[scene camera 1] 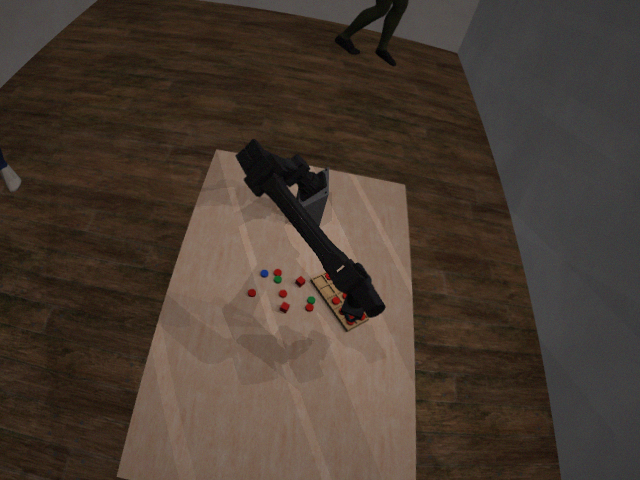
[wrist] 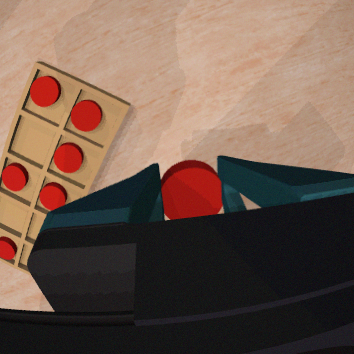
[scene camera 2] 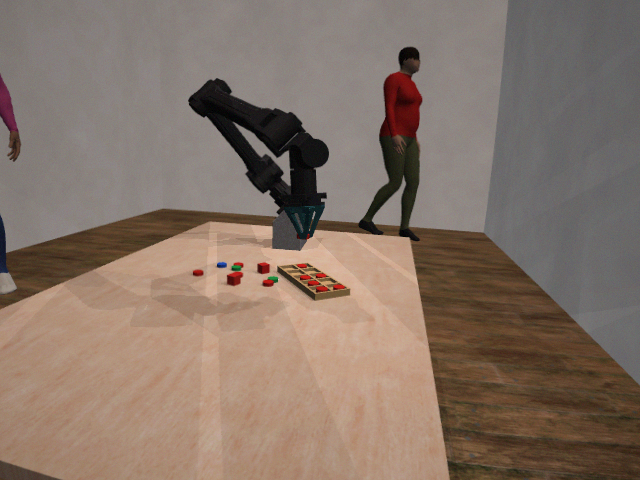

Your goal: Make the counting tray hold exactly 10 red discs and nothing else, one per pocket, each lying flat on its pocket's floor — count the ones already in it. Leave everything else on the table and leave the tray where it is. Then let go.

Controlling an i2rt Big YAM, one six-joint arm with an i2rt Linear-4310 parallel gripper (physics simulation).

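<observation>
My gripper [scene camera 2: 303, 236] [wrist: 188, 172] is shut on a red disc [scene camera 2: 304, 237] [wrist: 192, 195], held in the air; in the wrist view the tray lies to its left. In the scene camera 1 view the arm covers part of the tray. The wooden counting tray [scene camera 1: 321, 281] [scene camera 2: 333, 295] [wrist: 32, 140] has two rows of pockets. Several pockets hold one red disc each, such as the end-corner disc [scene camera 2: 338, 286] [wrist: 45, 91] and its neighbour [scene camera 2: 322, 288] [wrist: 86, 115]. Other pockets are bare. Several loose red discs lie on the table, including one [scene camera 1: 251, 292] [scene camera 2: 197, 272] and another [scene camera 1: 309, 307] [scene camera 2: 267, 283].
Beside the tray lie a red cube [scene camera 1: 300, 281] [scene camera 2: 263, 268], another red cube [scene camera 1: 284, 307] [scene camera 2: 233, 279], a green disc [scene camera 1: 311, 300] [scene camera 2: 272, 279], another green disc [scene camera 1: 277, 279] [scene camera 2: 236, 268] and a blue disc [scene camera 1: 264, 273] [scene camera 2: 221, 265]. People stand beyond the table.
</observation>
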